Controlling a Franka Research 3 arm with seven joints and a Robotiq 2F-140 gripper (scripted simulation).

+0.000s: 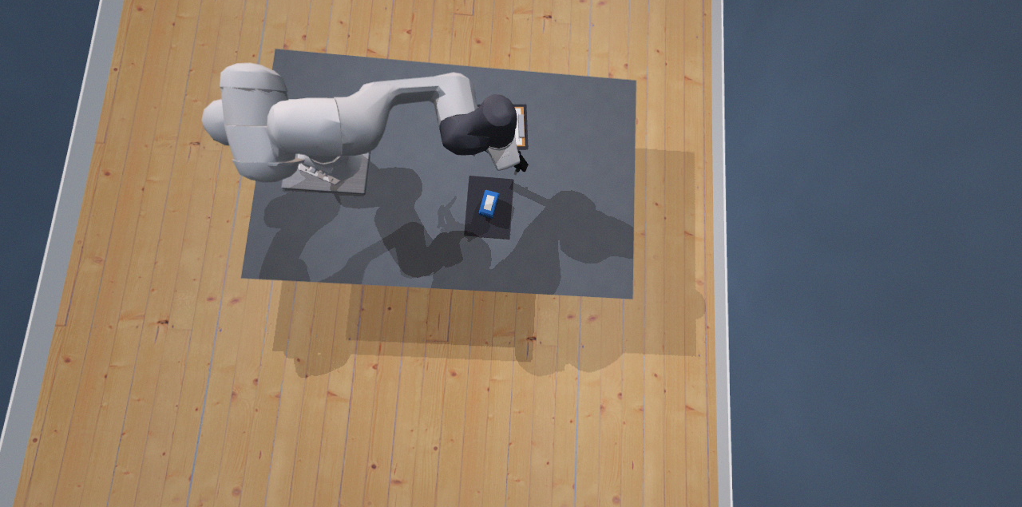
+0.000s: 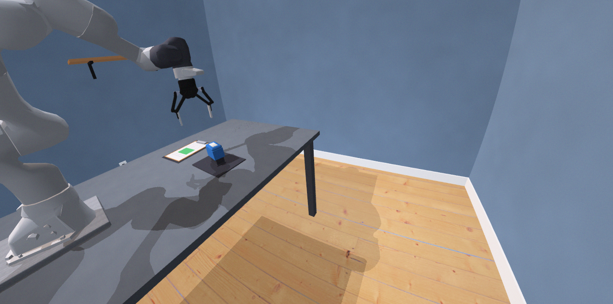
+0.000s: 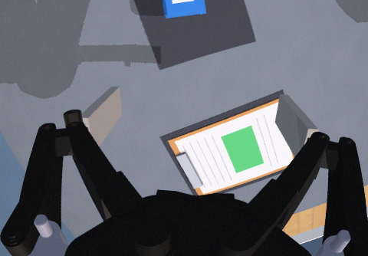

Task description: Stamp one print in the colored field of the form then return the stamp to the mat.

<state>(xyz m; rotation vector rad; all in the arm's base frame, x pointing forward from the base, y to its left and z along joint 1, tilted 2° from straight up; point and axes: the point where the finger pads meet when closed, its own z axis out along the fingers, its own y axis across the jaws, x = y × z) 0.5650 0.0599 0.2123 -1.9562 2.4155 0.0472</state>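
My hand is 12 cm to the left of the blue stamp and 17 cm above it. Round my hand: dark mat: 12 cm to the right, 22 cm below; then form: 3 cm behind, 20 cm to the left, 21 cm below.
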